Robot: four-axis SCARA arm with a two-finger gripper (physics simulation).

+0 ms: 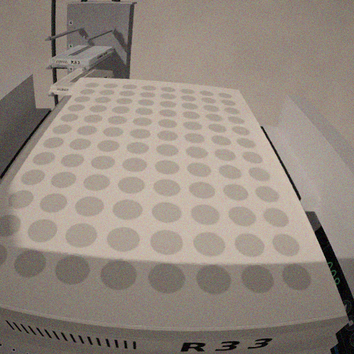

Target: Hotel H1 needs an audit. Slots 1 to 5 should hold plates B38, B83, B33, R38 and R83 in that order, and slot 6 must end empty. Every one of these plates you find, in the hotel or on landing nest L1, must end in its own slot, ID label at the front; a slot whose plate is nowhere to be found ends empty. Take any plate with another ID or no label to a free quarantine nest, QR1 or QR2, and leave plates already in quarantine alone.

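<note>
My gripper is shut on a pale plate with rows of round wells. The plate lies level between the two fingers, and its front edge reads R33 beside a barcode. The hotel stands at the upper left, beyond the plate. Its top ledges carry no plate. On the level below sits a plate with its label at the front; the small label seems to read R83. A further plate shows under it, partly hidden by the held plate, its label too small to read. Lower slots, nest L1 and the quarantine nests cannot be made out.
A dark post runs up beside the hotel on its left. At the lower right, past the held plate, a dark surface with green markings shows in part.
</note>
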